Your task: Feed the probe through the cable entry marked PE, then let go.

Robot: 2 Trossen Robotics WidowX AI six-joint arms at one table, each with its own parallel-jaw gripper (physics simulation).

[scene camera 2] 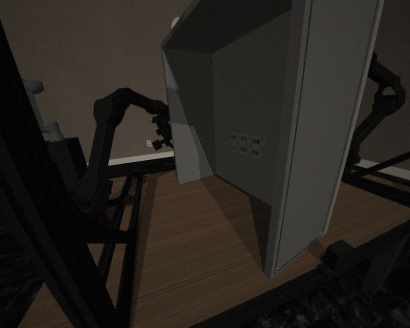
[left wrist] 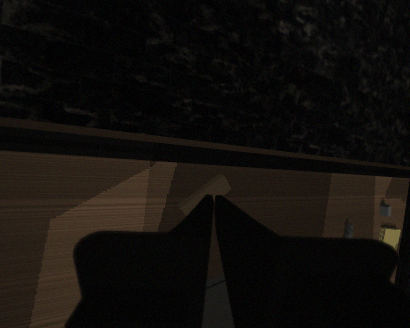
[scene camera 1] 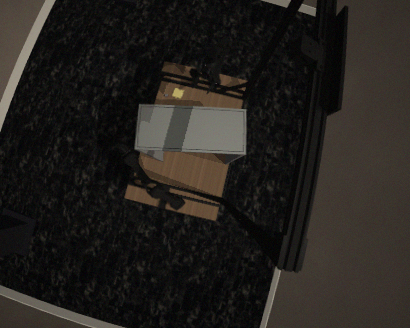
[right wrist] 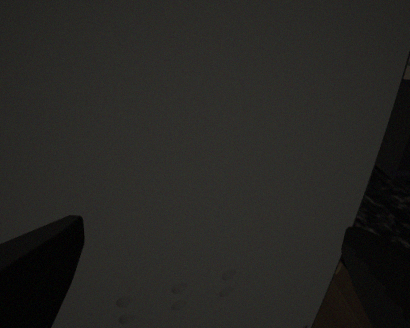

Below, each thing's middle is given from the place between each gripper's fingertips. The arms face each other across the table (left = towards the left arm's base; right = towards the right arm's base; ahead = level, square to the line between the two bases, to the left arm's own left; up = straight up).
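Scene:
Taking my left hand first, I find the tan block [left wrist: 218,185] 11 cm below it, 4 cm to the right of it and 2 cm behind it. The grey cabinet [scene camera 1: 174,128] stands 16 cm above my left hand, 14 cm to the right of it and 40 cm behind it.
For my right hand, the grey cabinet is 150 mm below it, 40 mm behind it and 270 mm to the left of it. The tan block, counted from my right hand too, is 340 mm ahead, 360 mm to the left and 420 mm below.

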